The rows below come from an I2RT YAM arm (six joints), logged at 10 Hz.
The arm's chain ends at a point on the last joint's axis. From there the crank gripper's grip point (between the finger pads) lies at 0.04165 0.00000 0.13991 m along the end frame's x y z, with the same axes.
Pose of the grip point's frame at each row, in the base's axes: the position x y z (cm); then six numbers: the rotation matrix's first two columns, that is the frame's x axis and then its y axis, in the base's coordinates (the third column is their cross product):
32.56 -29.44 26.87 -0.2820 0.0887 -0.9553 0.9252 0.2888 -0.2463
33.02 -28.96 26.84 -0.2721 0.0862 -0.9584 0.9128 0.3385 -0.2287
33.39 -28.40 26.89 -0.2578 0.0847 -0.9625 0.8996 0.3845 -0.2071
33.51 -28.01 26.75 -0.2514 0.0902 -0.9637 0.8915 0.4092 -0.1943
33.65 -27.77 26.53 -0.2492 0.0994 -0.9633 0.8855 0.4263 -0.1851
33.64 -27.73 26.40 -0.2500 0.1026 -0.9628 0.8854 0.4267 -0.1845
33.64 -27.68 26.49 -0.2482 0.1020 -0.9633 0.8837 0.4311 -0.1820
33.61 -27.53 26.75 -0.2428 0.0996 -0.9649 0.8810 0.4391 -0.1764
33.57 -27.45 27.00 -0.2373 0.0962 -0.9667 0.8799 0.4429 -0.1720
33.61 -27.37 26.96 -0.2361 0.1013 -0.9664 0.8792 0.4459 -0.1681
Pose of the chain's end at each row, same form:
30.18 -16.47 33.14 -0.2820 0.0887 -0.9553 0.9252 0.2888 -0.2463
29.89 -16.21 33.22 -0.2721 0.0862 -0.9584 0.9128 0.3385 -0.2287
29.53 -15.89 33.35 -0.2578 0.0847 -0.9625 0.8996 0.3845 -0.2071
29.28 -15.68 33.33 -0.2514 0.0902 -0.9637 0.8915 0.4092 -0.1943
29.20 -15.60 33.26 -0.2492 0.0994 -0.9633 0.8855 0.4263 -0.1851
29.20 -15.59 33.17 -0.2500 0.1026 -0.9628 0.8854 0.4267 -0.1845
29.12 -15.56 33.26 -0.2482 0.1020 -0.9633 0.8837 0.4311 -0.1820
28.94 -15.45 33.49 -0.2428 0.0996 -0.9649 0.8810 0.4391 -0.1764
28.80 -15.38 33.68 -0.2373 0.0962 -0.9667 0.8799 0.4429 -0.1720
28.80 -15.35 33.70 -0.2361 0.1013 -0.9664 0.8792 0.4459 -0.1681

